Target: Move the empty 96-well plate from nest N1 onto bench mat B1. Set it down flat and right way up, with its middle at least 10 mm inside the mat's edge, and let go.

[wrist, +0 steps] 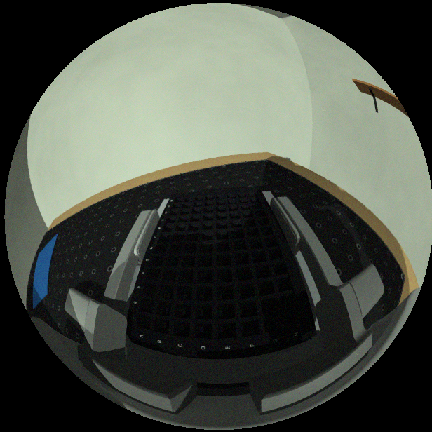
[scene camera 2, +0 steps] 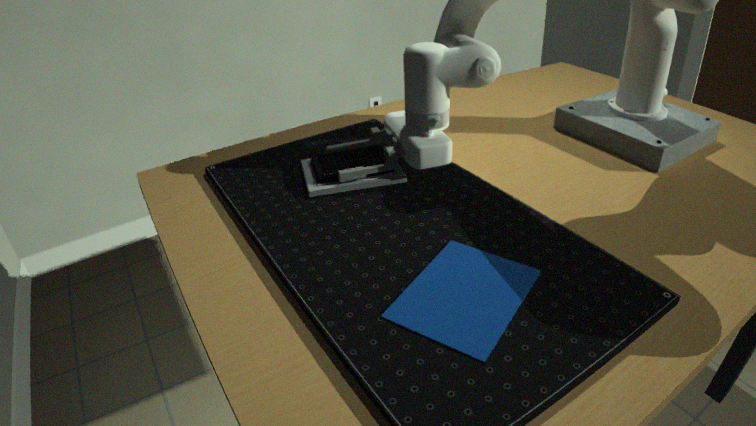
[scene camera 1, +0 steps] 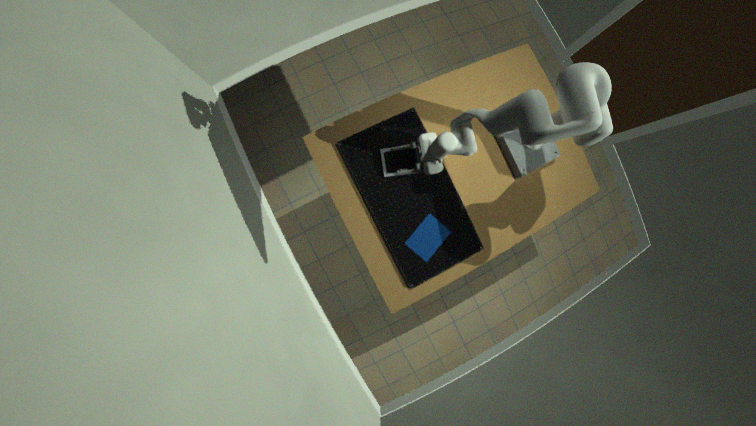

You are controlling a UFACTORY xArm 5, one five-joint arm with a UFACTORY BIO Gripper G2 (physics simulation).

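Frame: origin at the arm's base, x ahead, y left, z up, level; millimetres.
Where they show: hand, tool point: [scene camera 2: 345, 162] [scene camera 1: 399, 160]; arm's base, link origin: [scene camera 2: 636, 110].
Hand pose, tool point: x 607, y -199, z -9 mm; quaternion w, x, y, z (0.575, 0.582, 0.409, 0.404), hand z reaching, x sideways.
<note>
Things, the pixels of their top centre, and the offset from my tool point. Level surfaces: height alone.
- black 96-well plate, top centre: [scene camera 2: 350, 159] [scene camera 1: 401, 159] dx -9, dy +4, dz +3 mm
- grey nest N1, top centre: [scene camera 2: 351, 165] [scene camera 1: 401, 160] dx -9, dy +4, dz -9 mm
- blue mat B1, surface height: dz -21 mm
- black perforated board, surface height: dz -23 mm
- wooden table, surface height: dz -36 mm
The black 96-well plate [scene camera 1: 400, 160] [scene camera 2: 350, 157] [wrist: 216, 272] lies level and right way up at the grey nest N1 [scene camera 1: 384, 165] [scene camera 2: 355, 186]. Its wells and row letters face up in the wrist view. My gripper [scene camera 1: 403, 158] [scene camera 2: 336, 159] [wrist: 217, 227] is shut on the plate, with one grey finger along each long side. Whether the plate's underside touches the nest floor is hidden. The blue mat B1 [scene camera 1: 424, 238] [scene camera 2: 459, 302] [wrist: 45, 265] lies flat, apart from the nest, with a shadow over one corner.
Nest and mat are on a black perforated board [scene camera 1: 388, 209] [scene camera 2: 317, 238], which lies on a wooden table [scene camera 1: 574, 177] [scene camera 2: 211, 296]. The arm's grey base block [scene camera 2: 603, 129] stands on the table beyond the board. A wall rises behind the table.
</note>
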